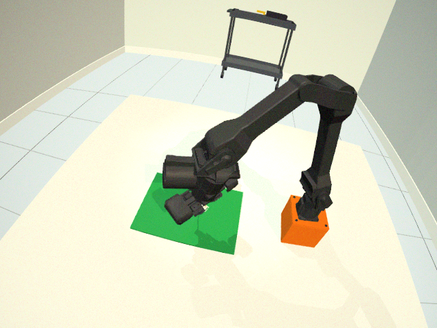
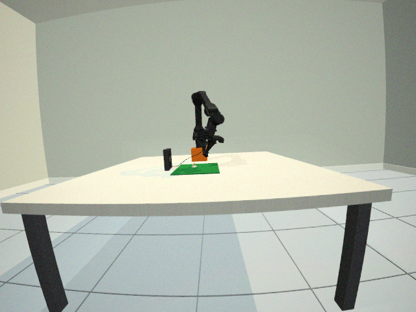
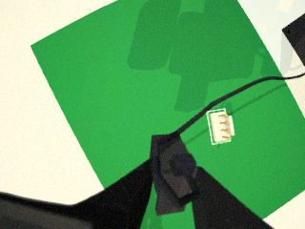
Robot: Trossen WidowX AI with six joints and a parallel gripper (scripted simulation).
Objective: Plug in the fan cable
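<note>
The white four-pin fan header lies 20 mm behind my gripper tip, 70 mm to the right of it and 90 mm below it. From my gripper tip the other things lie so: dark plug 10 mm below; then green board 20 mm ahead, 50 mm to the right, 100 mm below; then fan 20 mm behind, 210 mm to the right, 30 mm below.
</note>
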